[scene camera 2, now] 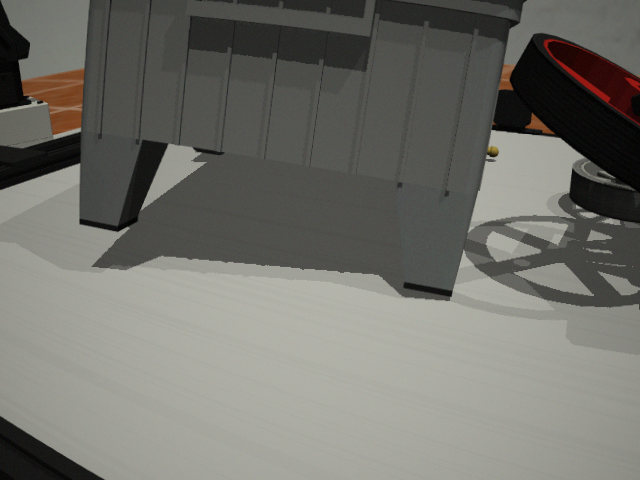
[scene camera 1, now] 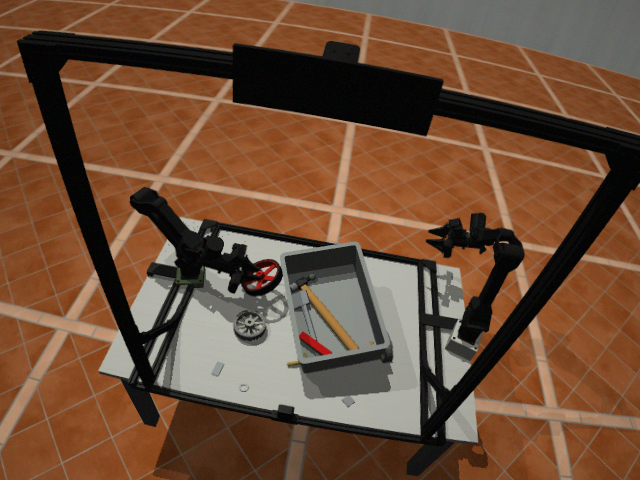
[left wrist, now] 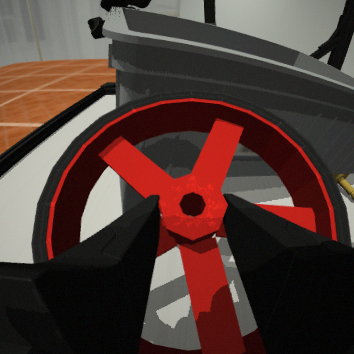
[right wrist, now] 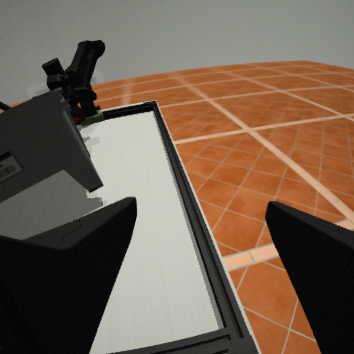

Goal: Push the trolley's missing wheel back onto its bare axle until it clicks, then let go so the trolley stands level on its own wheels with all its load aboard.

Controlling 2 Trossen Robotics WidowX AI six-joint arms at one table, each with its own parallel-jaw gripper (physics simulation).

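Places are measured from the left arm's base along level axes (x left, y back, z up), in millimetres.
Pixels of known places: left gripper, fingertip midpoint: (scene camera 2: 630, 100) (scene camera 1: 261, 275) (left wrist: 190, 202); right gripper, fingertip midpoint: (scene camera 1: 427, 235) (left wrist: 100, 32) (right wrist: 201, 207); left arm's base, origin of the base link: (scene camera 1: 190, 272) (right wrist: 90, 113); right arm's base, origin of the base link: (scene camera 2: 3, 105) (scene camera 1: 467, 334).
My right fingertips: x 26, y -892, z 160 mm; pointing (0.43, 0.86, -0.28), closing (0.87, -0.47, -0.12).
For each thing: its top centre in the pictures, then the offset to it from my right fingertips. "spot": a spot on its surface instead.
- grey trolley, surface spot: (scene camera 2: 289, 103) spot: dx -73, dy +431, dz -70 mm
- grey spoked wheel, middle of its top: (scene camera 2: 637, 165) (scene camera 1: 249, 321) dx -262, dy +676, dz -144 mm
- hammer, middle of its top: (scene camera 1: 328, 308) dx -258, dy +411, dz -83 mm
- red-handled tool, middle of its top: (scene camera 1: 315, 343) dx -372, dy +467, dz -115 mm
- ring, middle of its top: (scene camera 1: 243, 386) dx -478, dy +700, dz -185 mm
The grey trolley (scene camera 1: 343, 360) (scene camera 2: 289, 103) (left wrist: 240, 65) (right wrist: 35, 145) stands mid-table. Its bare brass axle (scene camera 1: 293, 363) (scene camera 2: 493, 151) (left wrist: 346, 185) sticks out at its lower left corner in scene camera 1. My left gripper (scene camera 1: 251, 273) (left wrist: 190, 202) is shut on the hub of a red wheel with black tyre (scene camera 1: 260, 273) (scene camera 2: 568, 103) (left wrist: 192, 225), held tilted above the table, left of the trolley's back part and apart from the axle. My right gripper (scene camera 1: 428, 236) (right wrist: 201, 207) is open and empty, high beyond the table's back right. Whether the trolley stands level I cannot tell.
A grey spoked wheel (scene camera 1: 249, 322) (scene camera 2: 602, 198) lies flat left of the trolley. The tub holds a hammer (scene camera 1: 330, 317) and a red-handled tool (scene camera 1: 314, 343). Small flat pieces (scene camera 1: 218, 368) (scene camera 1: 348, 400) and a ring (scene camera 1: 239, 387) lie near the front. A black frame (scene camera 1: 77, 170) surrounds the table.
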